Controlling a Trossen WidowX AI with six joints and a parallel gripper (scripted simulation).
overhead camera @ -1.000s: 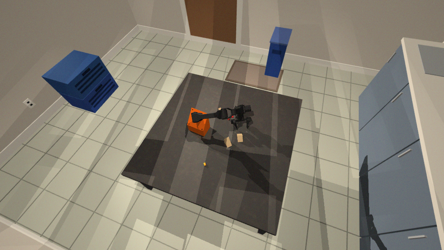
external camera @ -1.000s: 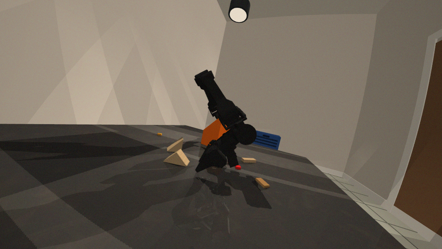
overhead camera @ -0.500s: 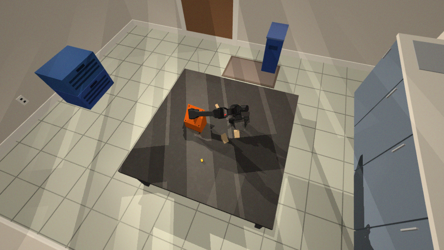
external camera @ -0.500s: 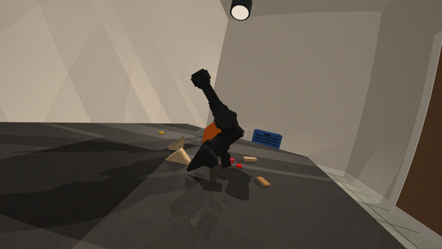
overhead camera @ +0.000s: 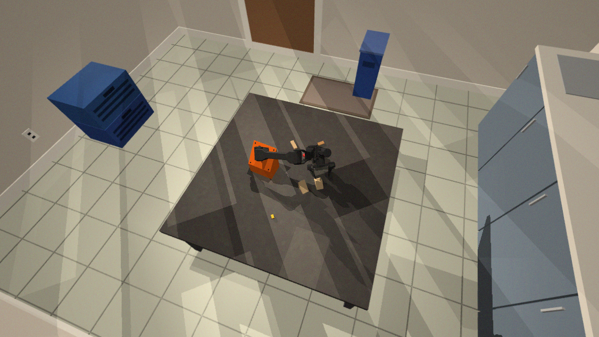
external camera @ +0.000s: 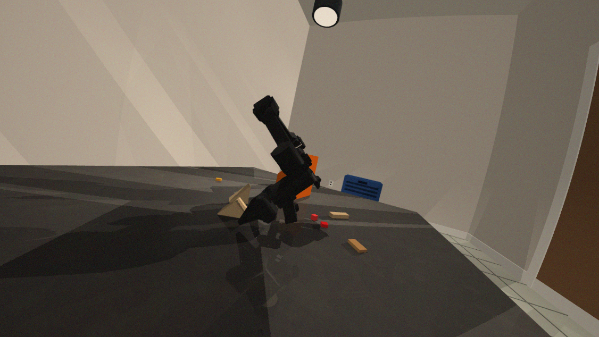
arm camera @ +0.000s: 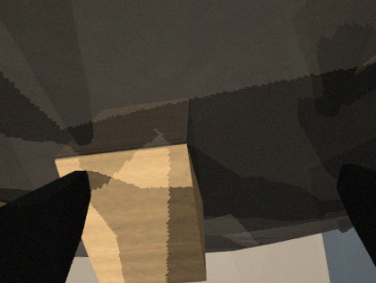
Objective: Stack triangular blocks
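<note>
Right now the tan triangular block is 4 cm to the right of my gripper tip, 1 cm behind it and 1 cm above it.
</note>
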